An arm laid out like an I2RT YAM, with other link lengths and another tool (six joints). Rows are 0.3 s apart.
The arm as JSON. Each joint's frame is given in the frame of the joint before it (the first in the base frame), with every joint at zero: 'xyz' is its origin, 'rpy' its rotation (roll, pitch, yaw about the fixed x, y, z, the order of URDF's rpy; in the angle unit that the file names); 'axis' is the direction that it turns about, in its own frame. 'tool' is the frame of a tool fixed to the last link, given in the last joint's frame.
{
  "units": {
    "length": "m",
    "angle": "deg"
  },
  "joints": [
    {
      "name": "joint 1",
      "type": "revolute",
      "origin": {
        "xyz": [
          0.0,
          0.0,
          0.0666
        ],
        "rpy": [
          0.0,
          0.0,
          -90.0
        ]
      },
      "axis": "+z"
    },
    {
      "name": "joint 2",
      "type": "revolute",
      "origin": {
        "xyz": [
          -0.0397,
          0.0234,
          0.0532
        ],
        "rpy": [
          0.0,
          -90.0,
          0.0
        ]
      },
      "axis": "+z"
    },
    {
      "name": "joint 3",
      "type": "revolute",
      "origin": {
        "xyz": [
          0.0,
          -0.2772,
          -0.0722
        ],
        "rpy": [
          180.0,
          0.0,
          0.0
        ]
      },
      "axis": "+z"
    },
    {
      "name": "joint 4",
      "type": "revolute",
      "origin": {
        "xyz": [
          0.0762,
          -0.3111,
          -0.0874
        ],
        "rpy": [
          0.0,
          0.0,
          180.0
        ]
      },
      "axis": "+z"
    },
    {
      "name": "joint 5",
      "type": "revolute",
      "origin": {
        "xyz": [
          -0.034,
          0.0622,
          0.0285
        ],
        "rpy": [
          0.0,
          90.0,
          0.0
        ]
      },
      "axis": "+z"
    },
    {
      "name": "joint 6",
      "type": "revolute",
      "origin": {
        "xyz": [
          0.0,
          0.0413,
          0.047
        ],
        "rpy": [
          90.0,
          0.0,
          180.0
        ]
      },
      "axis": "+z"
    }
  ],
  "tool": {
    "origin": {
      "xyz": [
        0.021,
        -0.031,
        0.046
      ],
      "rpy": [
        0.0,
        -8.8,
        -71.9
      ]
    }
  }
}
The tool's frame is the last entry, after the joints.
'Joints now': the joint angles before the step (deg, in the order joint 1, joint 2, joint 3, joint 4, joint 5, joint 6). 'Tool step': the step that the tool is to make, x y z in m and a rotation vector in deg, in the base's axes. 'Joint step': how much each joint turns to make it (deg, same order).
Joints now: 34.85 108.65 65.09 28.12 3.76 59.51
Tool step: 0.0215 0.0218 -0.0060 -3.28 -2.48 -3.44
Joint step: 1.44 7.09 7.70 -0.19 5.79 -2.70
